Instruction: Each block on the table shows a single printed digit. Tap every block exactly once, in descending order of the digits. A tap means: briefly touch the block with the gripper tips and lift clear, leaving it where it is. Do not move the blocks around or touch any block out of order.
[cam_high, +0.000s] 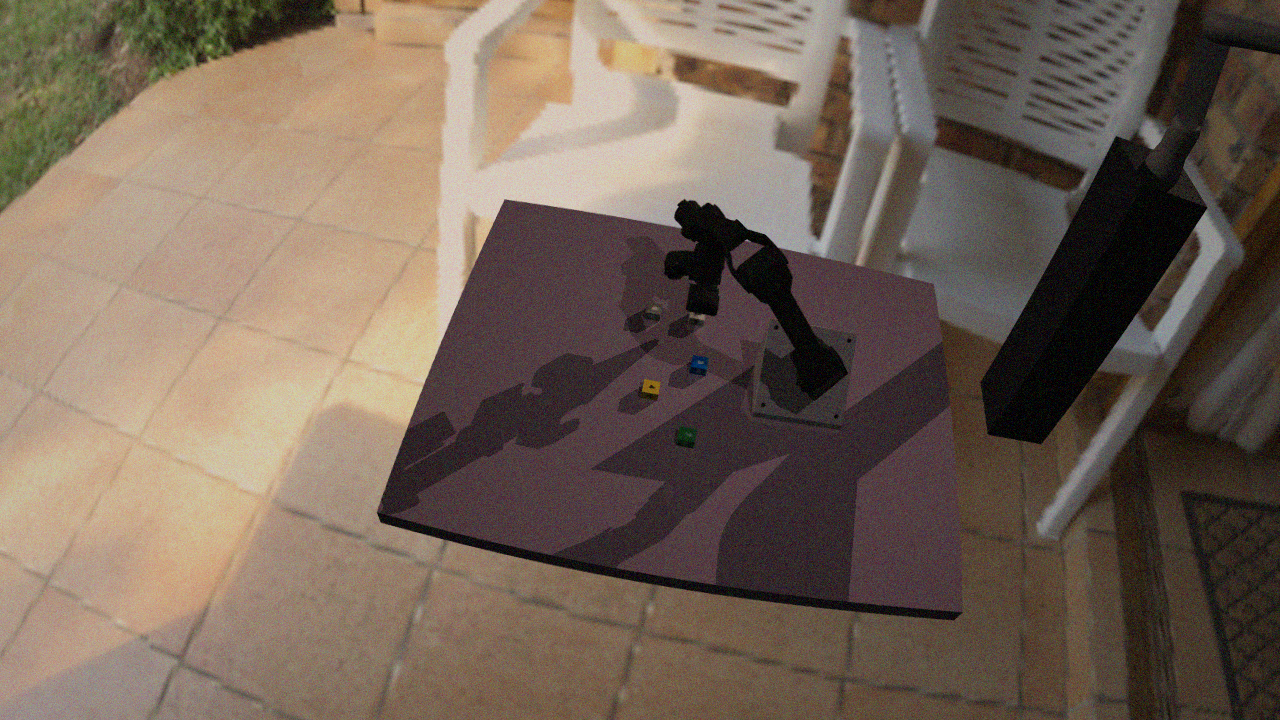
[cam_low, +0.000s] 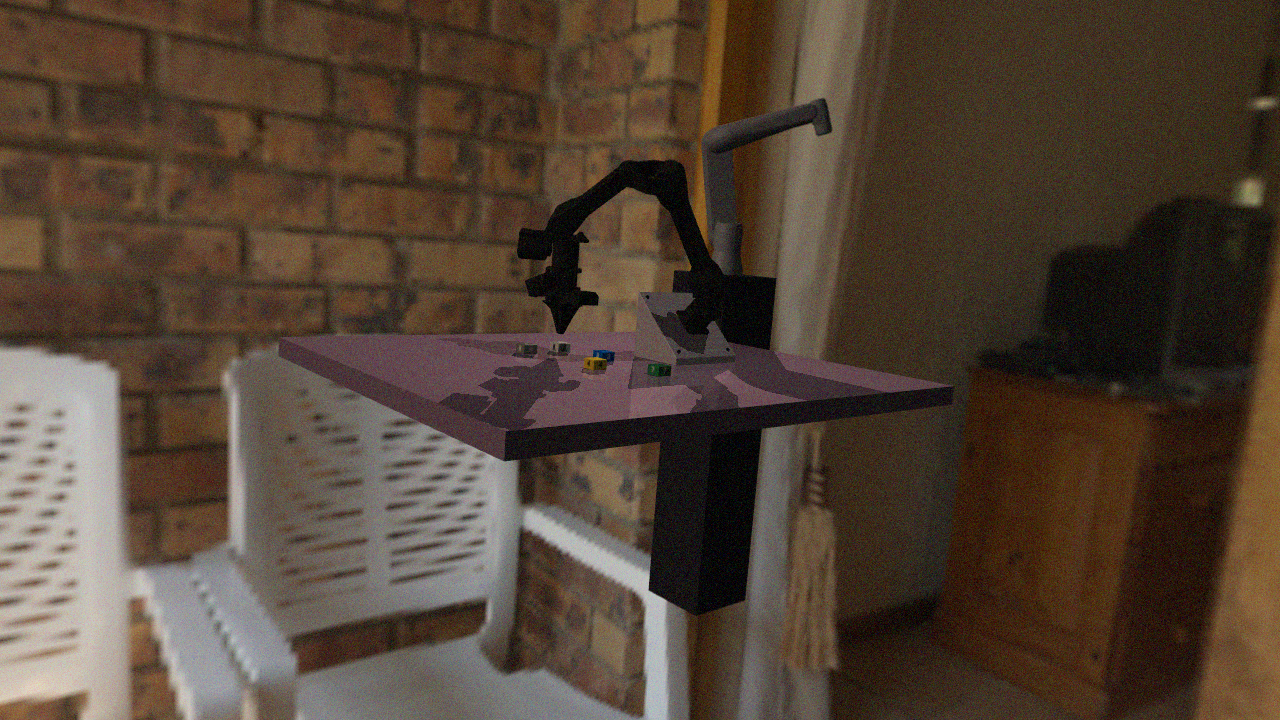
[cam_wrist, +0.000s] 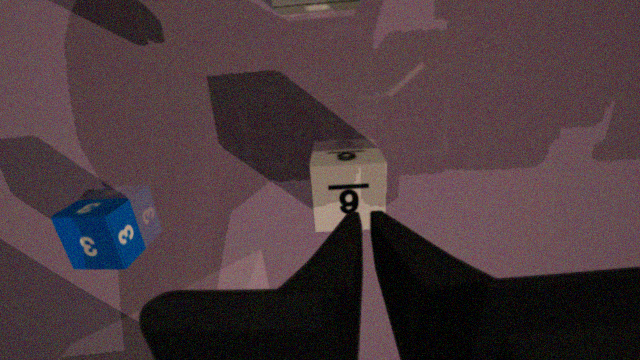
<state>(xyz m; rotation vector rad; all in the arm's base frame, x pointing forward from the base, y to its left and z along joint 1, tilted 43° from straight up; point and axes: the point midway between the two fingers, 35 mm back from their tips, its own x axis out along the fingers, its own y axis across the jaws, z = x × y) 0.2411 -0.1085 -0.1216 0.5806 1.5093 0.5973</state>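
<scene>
The white block is 3 cm below my gripper tip. The rest, counted from my gripper tip: blue block: 2 cm behind, 14 cm to the left, 3 cm below; then grey block: 9 cm ahead, 1 cm to the left, 3 cm below; then yellow block: 7 cm ahead, 22 cm to the left, 3 cm below.
</scene>
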